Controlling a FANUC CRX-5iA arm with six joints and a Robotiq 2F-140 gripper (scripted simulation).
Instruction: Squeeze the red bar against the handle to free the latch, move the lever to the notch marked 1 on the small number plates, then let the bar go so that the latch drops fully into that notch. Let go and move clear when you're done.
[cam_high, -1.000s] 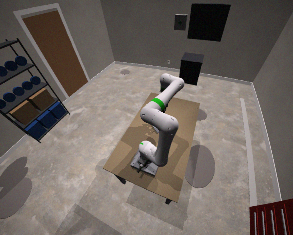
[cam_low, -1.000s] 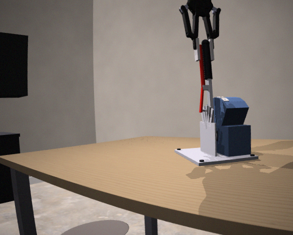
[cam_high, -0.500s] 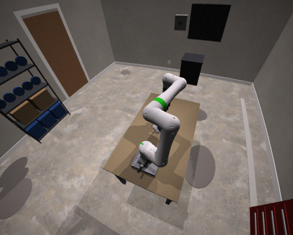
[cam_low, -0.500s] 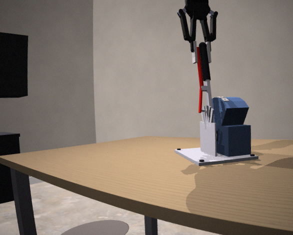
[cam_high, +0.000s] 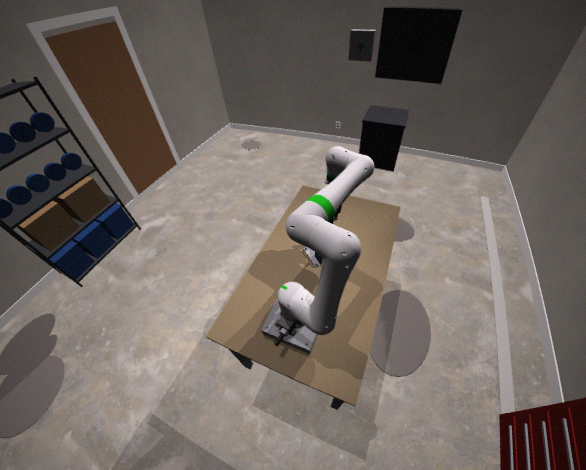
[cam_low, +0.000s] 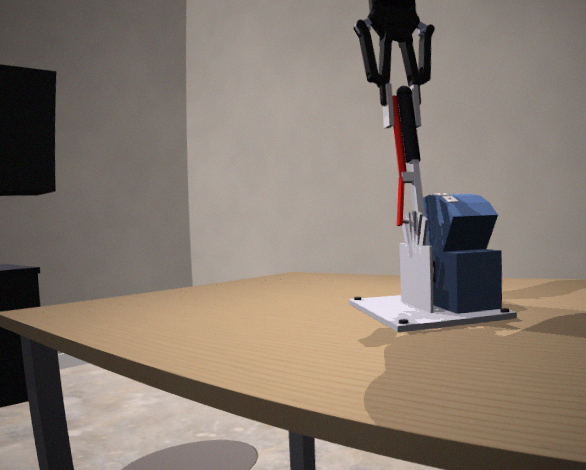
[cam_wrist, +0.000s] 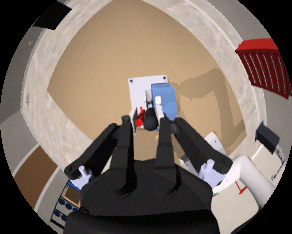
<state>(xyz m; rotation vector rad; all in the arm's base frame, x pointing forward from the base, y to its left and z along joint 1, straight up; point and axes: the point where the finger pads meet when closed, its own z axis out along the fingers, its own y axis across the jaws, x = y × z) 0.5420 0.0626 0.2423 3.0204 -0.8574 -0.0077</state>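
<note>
My hand is 11 cm above the red bar, 3 cm to the right of it and 1 cm past it.
</note>
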